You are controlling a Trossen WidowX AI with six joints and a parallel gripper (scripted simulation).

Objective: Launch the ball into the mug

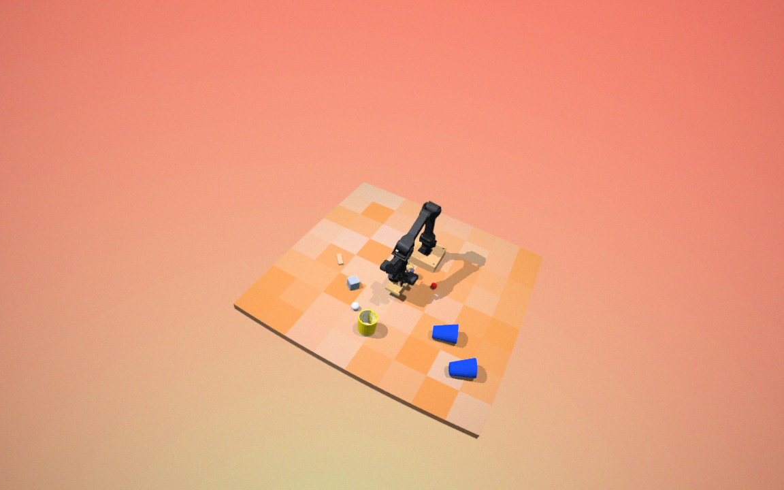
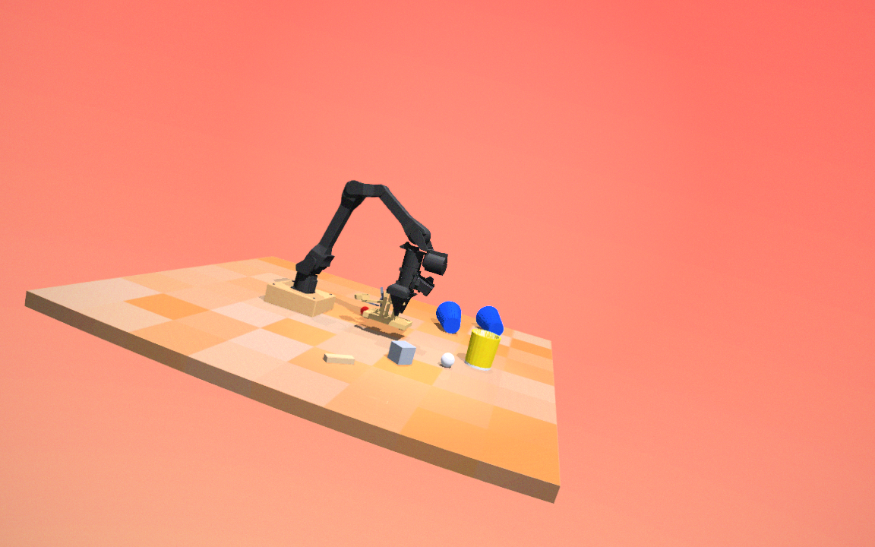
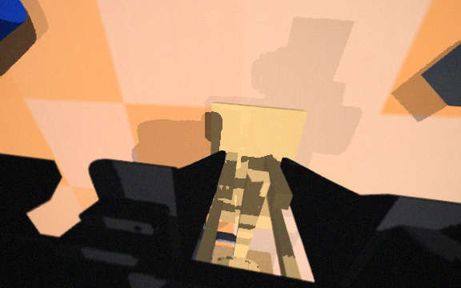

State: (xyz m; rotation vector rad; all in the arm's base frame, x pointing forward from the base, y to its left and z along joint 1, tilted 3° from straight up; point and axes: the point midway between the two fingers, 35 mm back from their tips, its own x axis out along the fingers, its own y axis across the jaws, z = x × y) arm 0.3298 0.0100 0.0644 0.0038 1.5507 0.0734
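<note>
Now: gripper tip 50 mm past the catapult frame and 50 mm below it. From my gripper tip the other things lie so: wooden catapult: 70 mm behind, 20 mm to the left, 20 mm above; then red ball: 160 mm behind, 140 mm to the left, 60 mm below; then grey cube: 90 mm ahead, 190 mm to the right, 50 mm below.
</note>
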